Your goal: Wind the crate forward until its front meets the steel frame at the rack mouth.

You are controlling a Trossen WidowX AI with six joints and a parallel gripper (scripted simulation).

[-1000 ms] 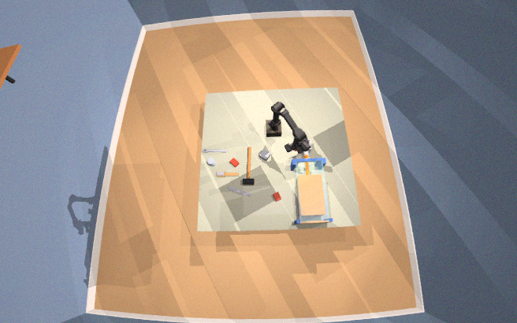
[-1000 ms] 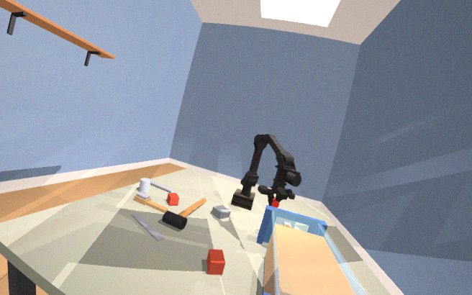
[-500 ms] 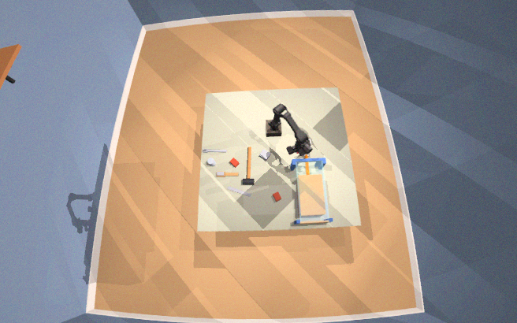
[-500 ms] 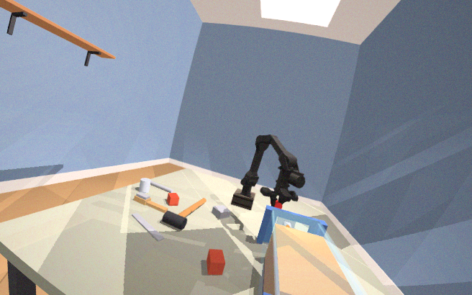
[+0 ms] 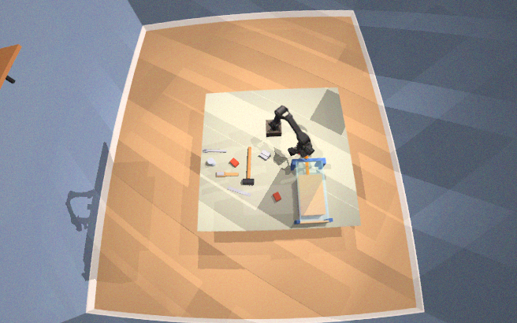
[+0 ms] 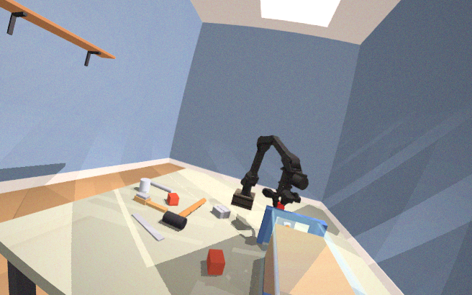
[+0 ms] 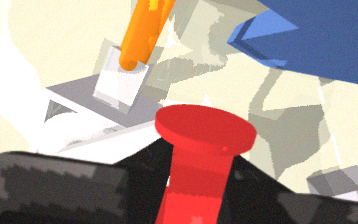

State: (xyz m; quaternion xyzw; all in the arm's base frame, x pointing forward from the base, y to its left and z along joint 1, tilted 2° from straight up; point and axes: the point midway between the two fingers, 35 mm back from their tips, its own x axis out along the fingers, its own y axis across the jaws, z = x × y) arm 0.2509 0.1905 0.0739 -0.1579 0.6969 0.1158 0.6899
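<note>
Now: the crank arm 30 mm behind my gripper tip, 30 mm to the left of it and 10 mm below it. The rest, counted from my gripper tip: blue steel frame 80 mm ahead, 70 mm to the left, 10 mm below; white hand winch 90 mm behind, 60 mm to the left, 80 mm below; red knob 20 mm above.
</note>
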